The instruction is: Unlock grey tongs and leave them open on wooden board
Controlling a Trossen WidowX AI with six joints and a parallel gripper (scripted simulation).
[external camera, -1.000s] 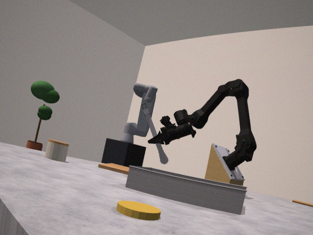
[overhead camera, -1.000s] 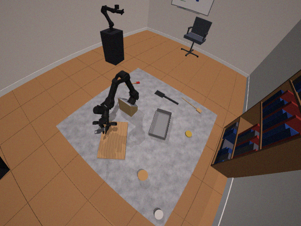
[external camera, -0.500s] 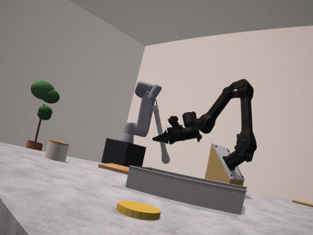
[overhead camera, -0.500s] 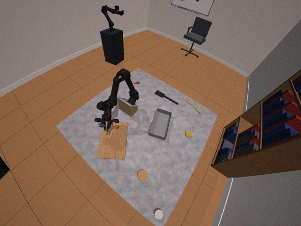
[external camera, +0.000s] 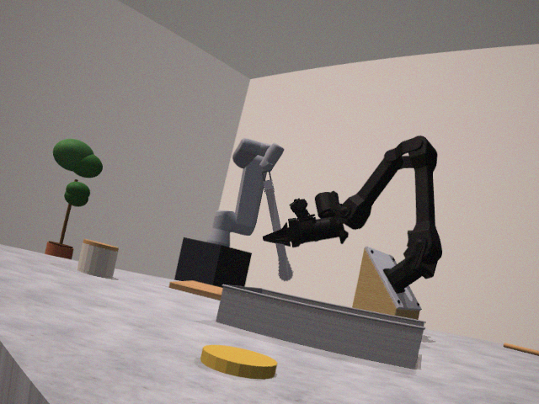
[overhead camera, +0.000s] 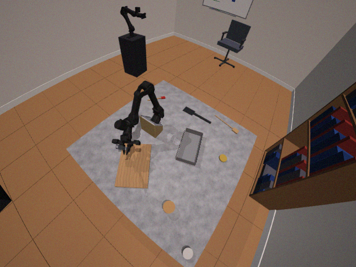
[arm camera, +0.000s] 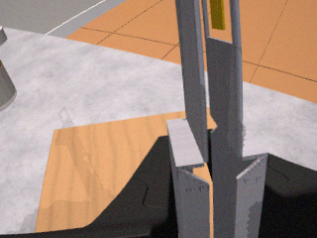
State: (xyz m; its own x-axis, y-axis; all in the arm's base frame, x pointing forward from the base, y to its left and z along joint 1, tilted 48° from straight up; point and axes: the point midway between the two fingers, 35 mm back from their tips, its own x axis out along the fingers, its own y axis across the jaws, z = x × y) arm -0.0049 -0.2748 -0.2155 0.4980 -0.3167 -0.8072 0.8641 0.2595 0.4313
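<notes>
Now: the wooden board 170 mm below my gripper tip, 30 mm ahead of it and 10 mm to the left of it. Round my gripper tip: tan-lidded jar 420 mm ahead, 140 mm below, 120 mm to the right; then yellow lock piece 70 mm above, 10 mm to the left, 10 mm behind; then grey roasting tin 390 mm to the left, 340 mm ahead, 140 mm below.
</notes>
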